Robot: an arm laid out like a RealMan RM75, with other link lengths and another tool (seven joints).
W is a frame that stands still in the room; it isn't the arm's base.
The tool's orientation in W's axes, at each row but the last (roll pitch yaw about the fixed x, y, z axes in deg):
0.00, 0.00, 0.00
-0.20, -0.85, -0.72
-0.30, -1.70, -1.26
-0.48, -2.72, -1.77
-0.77, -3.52, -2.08
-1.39, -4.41, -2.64
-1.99, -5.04, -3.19
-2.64, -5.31, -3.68
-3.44, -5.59, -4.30
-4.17, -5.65, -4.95
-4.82, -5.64, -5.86
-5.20, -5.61, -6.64
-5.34, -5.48, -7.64
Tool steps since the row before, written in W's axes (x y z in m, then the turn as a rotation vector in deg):
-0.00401, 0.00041, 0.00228, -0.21, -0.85, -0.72
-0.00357, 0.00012, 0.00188, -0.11, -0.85, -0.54
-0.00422, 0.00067, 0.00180, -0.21, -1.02, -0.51
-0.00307, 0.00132, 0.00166, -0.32, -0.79, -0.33
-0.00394, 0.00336, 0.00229, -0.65, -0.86, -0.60
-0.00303, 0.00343, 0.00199, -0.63, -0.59, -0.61
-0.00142, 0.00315, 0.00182, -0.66, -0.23, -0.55
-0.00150, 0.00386, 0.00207, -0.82, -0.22, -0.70
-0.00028, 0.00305, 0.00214, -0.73, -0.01, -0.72
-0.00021, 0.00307, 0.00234, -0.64, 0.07, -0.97
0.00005, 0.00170, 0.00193, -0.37, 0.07, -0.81
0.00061, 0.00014, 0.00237, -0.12, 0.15, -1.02
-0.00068, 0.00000, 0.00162, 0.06, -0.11, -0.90
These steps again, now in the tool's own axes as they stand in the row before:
-0.00401, 0.00041, 0.00228, -0.21, -0.85, -0.72
-0.00354, 0.00007, 0.00193, -0.11, -0.85, -0.54
-0.00418, 0.00057, 0.00193, -0.20, -1.02, -0.51
-0.00303, 0.00121, 0.00182, -0.31, -0.80, -0.32
-0.00391, 0.00318, 0.00258, -0.65, -0.88, -0.57
-0.00302, 0.00323, 0.00231, -0.65, -0.60, -0.58
-0.00143, 0.00300, 0.00206, -0.69, -0.25, -0.50
-0.00155, 0.00365, 0.00239, -0.87, -0.24, -0.63
-0.00030, 0.00288, 0.00236, -0.79, -0.03, -0.65
-0.00024, 0.00286, 0.00259, -0.74, 0.08, -0.90
0.00007, 0.00153, 0.00207, -0.45, 0.10, -0.76
0.00082, 0.00000, 0.00231, -0.24, 0.23, -0.99
-0.00052, -0.00025, 0.00166, -0.01, -0.02, -0.91

